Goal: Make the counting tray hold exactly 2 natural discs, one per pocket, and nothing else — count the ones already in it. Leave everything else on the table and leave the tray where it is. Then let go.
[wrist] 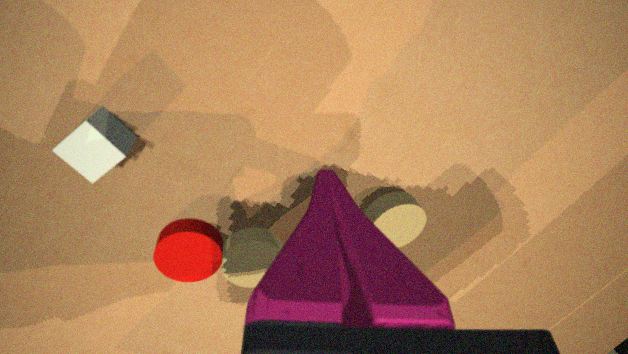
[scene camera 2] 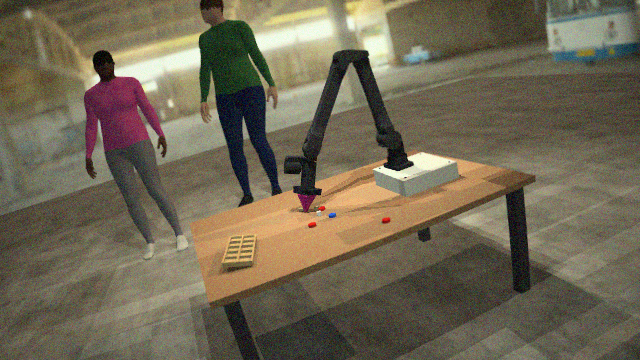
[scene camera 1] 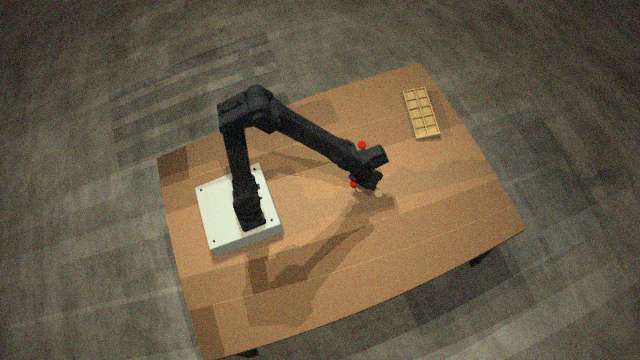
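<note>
The counting tray [scene camera 1: 428, 136] [scene camera 2: 238, 265], pale wood with two rows of pockets, lies at the table's far end from the arm base; its pockets look empty. A natural disc [wrist: 402, 225] [scene camera 1: 378, 193] lies on the table to the right of the fingers in the wrist view. Another natural disc [wrist: 247, 260] [scene camera 1: 359, 189] lies to their left, partly covered by a finger and touching or almost touching a red disc [wrist: 187, 256] [scene camera 1: 353, 184] [scene camera 2: 322, 208]. My gripper [wrist: 324, 180] [scene camera 2: 307, 212] is shut and empty, its magenta fingertips together low over the table between the natural discs.
A white cube [wrist: 90, 151] [scene camera 2: 319, 213] lies near the red disc. A blue disc [scene camera 2: 332, 215] and two more red discs, one nearer the tray [scene camera 2: 312, 224] and one toward the base [scene camera 2: 386, 220], lie on the table [scene camera 1: 450, 210]. Two people stand beyond it.
</note>
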